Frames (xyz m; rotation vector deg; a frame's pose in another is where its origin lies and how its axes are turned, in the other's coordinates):
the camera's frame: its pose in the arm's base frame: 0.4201 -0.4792 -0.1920 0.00 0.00 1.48
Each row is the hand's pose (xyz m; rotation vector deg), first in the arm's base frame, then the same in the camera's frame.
Working: the arm's base frame: its pose in the camera's frame: -0.4076 0.4899 0.1920 0.00 0.00 -1.48

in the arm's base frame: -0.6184 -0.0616 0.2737 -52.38 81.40 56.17
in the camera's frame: -1.0274 0.4443 0.4657 -51.21 81.89 55.07
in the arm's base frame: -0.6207 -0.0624 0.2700 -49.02 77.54 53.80
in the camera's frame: -1.0297 0.4435 0.4620 -47.91 78.00 52.66
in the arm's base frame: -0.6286 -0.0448 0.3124 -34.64 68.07 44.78
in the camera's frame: -1.0371 0.4613 0.5044 -33.70 68.39 43.53
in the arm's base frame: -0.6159 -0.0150 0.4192 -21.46 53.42 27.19
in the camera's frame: -1.0237 0.4908 0.6112 -20.75 53.64 25.84
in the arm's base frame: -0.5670 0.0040 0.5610 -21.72 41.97 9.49
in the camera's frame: -0.9743 0.5085 0.7530 -21.17 42.23 8.09
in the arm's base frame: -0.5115 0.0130 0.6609 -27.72 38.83 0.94
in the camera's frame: -0.9186 0.5161 0.8529 -27.22 39.18 -0.45
